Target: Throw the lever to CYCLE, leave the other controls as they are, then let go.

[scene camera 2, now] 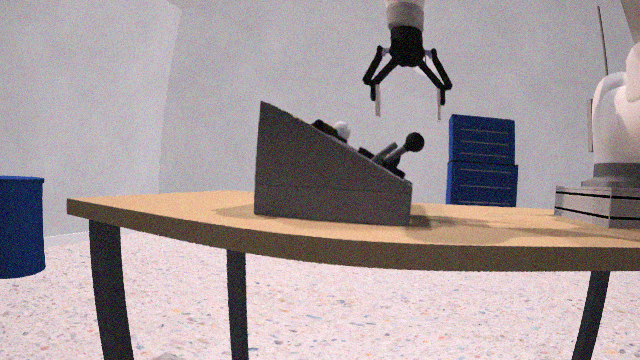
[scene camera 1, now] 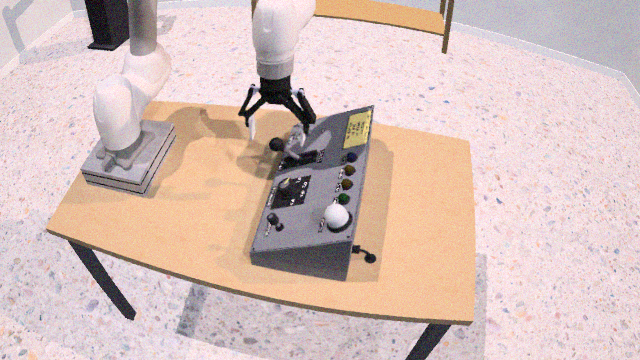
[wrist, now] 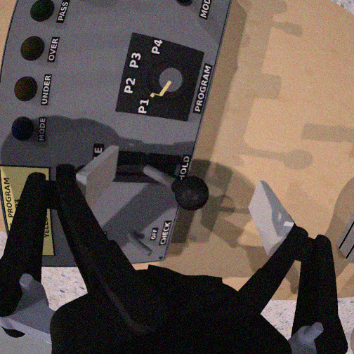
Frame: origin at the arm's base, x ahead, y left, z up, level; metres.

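Seen in the pictures: gripper, fingertip midpoint: (scene camera 2: 408, 118) (scene camera 1: 277, 139); arm's base, link origin: (scene camera 2: 622, 188) (scene camera 1: 125, 147).
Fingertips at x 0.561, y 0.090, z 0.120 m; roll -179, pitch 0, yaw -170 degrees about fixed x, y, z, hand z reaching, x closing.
Pixels of each thing's top centre, then the offset from my fingertips to it. "pt": a spot on its surface instead. Level surfaces: height alone.
- program dial, top centre: (scene camera 1: 287, 181) 0.059 m ahead, 0.073 m right, 0.066 m down
- mode switch, top centre: (scene camera 1: 276, 216) 0.081 m ahead, 0.192 m right, 0.060 m down
- white status dome, surface spot: (scene camera 1: 336, 216) pt 0.230 m ahead, 0.194 m right, 0.010 m up
- yellow note, surface spot: (scene camera 1: 357, 130) pt 0.176 m ahead, 0.147 m left, 0.030 m down
- table, surface height: 0.199 m down
The lever has a black ball knob (scene camera 1: 276, 144) (scene camera 2: 414, 142) (wrist: 191, 193) on a grey shaft. It leans to the HOLD end of its black slot, at the low edge of the sloped grey control panel (scene camera 1: 310, 235) (scene camera 2: 320, 175) (wrist: 100, 30). The label at the slot's other end is mostly hidden by a finger in the wrist view. My gripper (scene camera 1: 276, 135) (scene camera 2: 409, 111) (wrist: 186, 178) is open and empty, pointing down above the knob, with its fingertips higher than the knob in scene camera 2. The program dial (scene camera 1: 285, 184) (wrist: 170, 80) points to P1.
A CHECK toggle (wrist: 140, 242) lies beside the lever slot. The mode switch (scene camera 1: 272, 219), white status dome (scene camera 1: 336, 216) (scene camera 2: 342, 129) and a column of lamps are on the panel. A yellow note (scene camera 1: 357, 130) (wrist: 42, 215) is at its high side. The arm's base plate (scene camera 1: 120, 170) stands on the table (scene camera 1: 425, 200).
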